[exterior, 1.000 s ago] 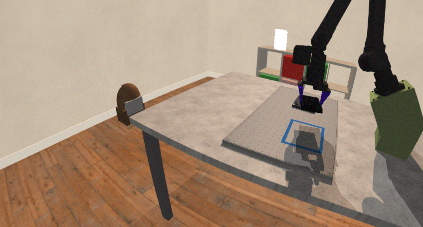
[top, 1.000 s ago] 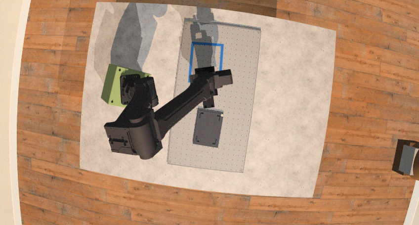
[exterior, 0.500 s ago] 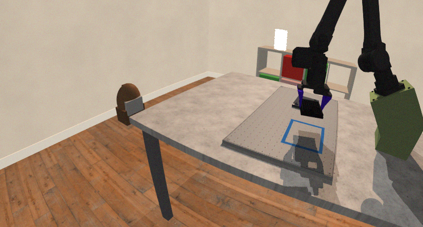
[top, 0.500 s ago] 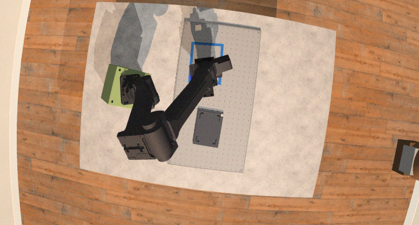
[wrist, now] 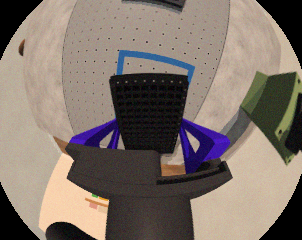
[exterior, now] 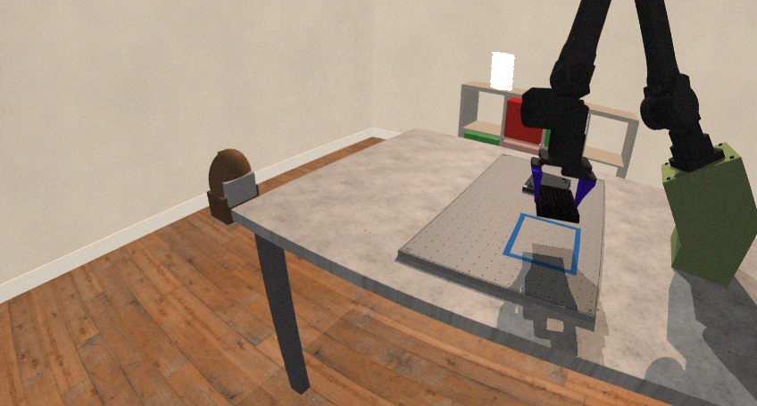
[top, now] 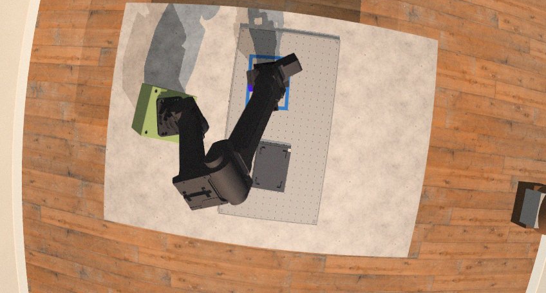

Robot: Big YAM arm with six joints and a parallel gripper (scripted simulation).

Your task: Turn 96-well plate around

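The black 96-well plate is right at my hand. Also, from my hand: grey plate nest N1: 30 mm behind, 300 mm to the right, 80 mm below.
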